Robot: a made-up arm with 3 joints. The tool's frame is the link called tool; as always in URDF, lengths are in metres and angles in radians.
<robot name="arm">
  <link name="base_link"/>
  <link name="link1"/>
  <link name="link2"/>
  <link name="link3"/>
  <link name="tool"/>
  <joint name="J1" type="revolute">
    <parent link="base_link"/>
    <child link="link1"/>
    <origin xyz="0 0 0.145" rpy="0 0 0"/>
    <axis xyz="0 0 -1"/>
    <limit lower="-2.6" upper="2.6" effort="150" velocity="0.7"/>
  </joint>
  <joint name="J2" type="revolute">
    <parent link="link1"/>
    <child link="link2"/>
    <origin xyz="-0.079 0.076 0.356" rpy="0 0 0"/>
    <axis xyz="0 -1 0"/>
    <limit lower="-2.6" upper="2.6" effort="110" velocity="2.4"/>
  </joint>
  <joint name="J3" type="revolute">
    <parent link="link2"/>
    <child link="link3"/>
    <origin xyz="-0.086 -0.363 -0.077" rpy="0 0 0"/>
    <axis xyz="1 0 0"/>
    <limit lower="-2.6" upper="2.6" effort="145" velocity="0.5"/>
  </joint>
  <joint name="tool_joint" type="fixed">
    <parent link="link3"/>
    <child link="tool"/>
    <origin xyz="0.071 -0.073 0.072" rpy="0 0 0"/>
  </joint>
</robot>
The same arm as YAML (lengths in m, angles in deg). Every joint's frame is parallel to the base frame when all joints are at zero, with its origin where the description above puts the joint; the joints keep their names.
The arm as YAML. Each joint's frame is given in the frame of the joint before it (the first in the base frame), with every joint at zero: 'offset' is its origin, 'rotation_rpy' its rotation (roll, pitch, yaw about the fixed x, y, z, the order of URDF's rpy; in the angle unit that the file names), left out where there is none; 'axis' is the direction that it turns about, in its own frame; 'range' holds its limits. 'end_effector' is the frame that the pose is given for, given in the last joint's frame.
length_unit: m
angle_unit: deg
chain:
  - id: J1
    offset: [0.0, 0.0, 0.145]
    axis: [0.0, 0.0, -1.0]
    range: [-148.97, 148.97]
  - id: J2
    offset: [-0.079, 0.076, 0.356]
    axis: [0.0, -1.0, 0.0]
    range: [-148.97, 148.97]
  - id: J3
    offset: [-0.086, -0.363, -0.077]
    axis: [1.0, 0.0, 0.0]
    range: [-148.97, 148.97]
end_effector:
  offset: [0.071, -0.073, 0.072]

